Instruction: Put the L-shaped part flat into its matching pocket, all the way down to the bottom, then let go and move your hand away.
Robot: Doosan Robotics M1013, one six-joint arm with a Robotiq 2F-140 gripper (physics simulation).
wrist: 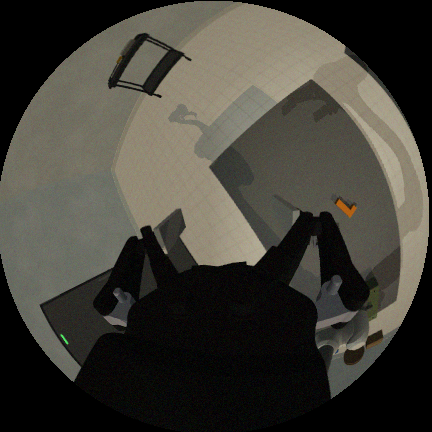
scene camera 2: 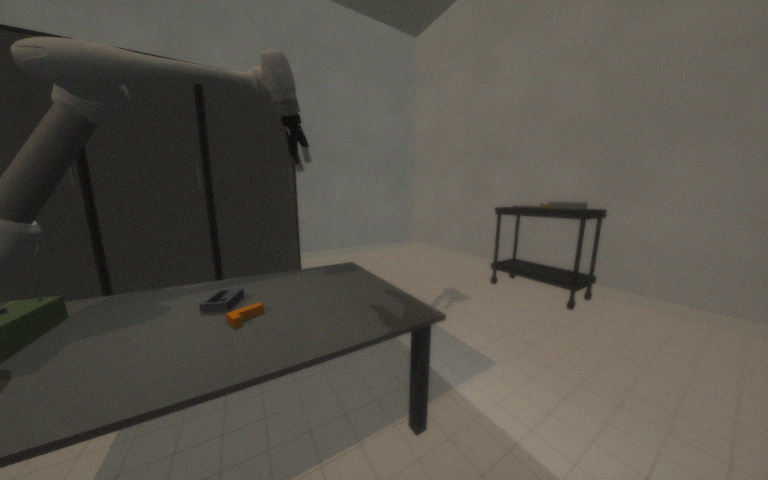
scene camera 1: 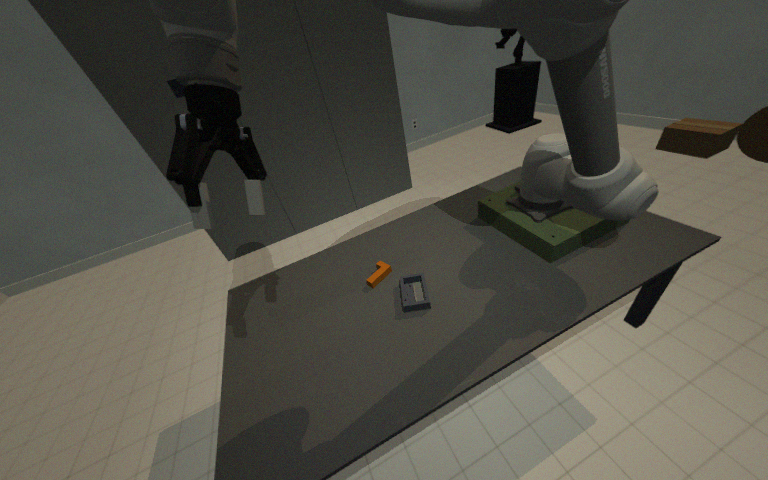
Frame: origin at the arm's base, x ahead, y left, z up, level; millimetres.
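Seen in the pictures: gripper, fingertip midpoint: (wrist: 226, 211) (scene camera 2: 304, 166) (scene camera 1: 234, 220); arm's base, link origin: (scene camera 1: 539, 204).
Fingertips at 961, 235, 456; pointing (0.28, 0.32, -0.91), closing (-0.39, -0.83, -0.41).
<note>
Pixels of each thing's top centre, then the offset from my fingertips to it, as dx, dy, dz. Level surfaces: height alone.
- orange L-shaped part, top centre: (scene camera 1: 375, 271) (scene camera 2: 247, 310) (wrist: 346, 205) -254, -288, -516
- grey table, surface height: dz -546
- small dark grey block with the pocket, top centre: (scene camera 1: 413, 288) (scene camera 2: 222, 295) -346, -127, -509
The orange L-shaped part (scene camera 1: 378, 275) (scene camera 2: 246, 313) (wrist: 345, 208) lies flat on the grey table (scene camera 1: 317, 350) (scene camera 2: 317, 333) (wrist: 300, 150). The small dark grey block with the pocket (scene camera 1: 416, 309) (scene camera 2: 214, 307) sits close beside the part, apart from it. In scene camera 1 its pocket is open upward with a pale area inside. In the wrist view the block is mostly hidden behind a finger. My gripper (scene camera 1: 228, 206) (scene camera 2: 303, 160) (wrist: 226, 211) is wide open and empty. It hangs high, well above table height and off to one side of the part and the block, near the table's end.
The arm's base stands on a green block (scene camera 1: 552, 249) (scene camera 2: 33, 322) (wrist: 372, 300) at the table's other end. Tall dark cabinets (scene camera 1: 351, 84) (scene camera 2: 147, 198) (wrist: 75, 320) stand beyond the table. A black cart (scene camera 2: 549, 212) (wrist: 163, 70) stands on the floor away from it.
</note>
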